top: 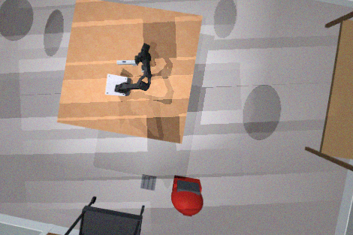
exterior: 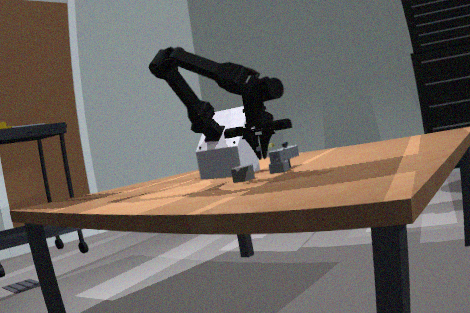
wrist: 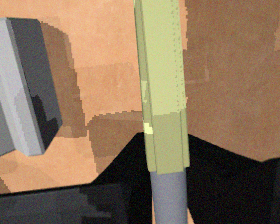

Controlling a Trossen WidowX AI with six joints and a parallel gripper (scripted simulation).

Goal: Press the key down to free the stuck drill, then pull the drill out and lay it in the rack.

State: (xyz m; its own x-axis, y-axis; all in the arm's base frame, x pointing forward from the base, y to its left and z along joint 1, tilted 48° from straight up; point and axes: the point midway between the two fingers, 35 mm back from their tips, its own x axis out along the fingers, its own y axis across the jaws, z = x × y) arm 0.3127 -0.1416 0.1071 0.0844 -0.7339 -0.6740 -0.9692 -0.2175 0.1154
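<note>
My gripper tip is 40 mm to the right of the drill, 30 mm below it and 10 mm past it. The rest, counted from my gripper tip: grey housing block 190 mm to the left, 50 mm behind, 10 mm below.
</note>
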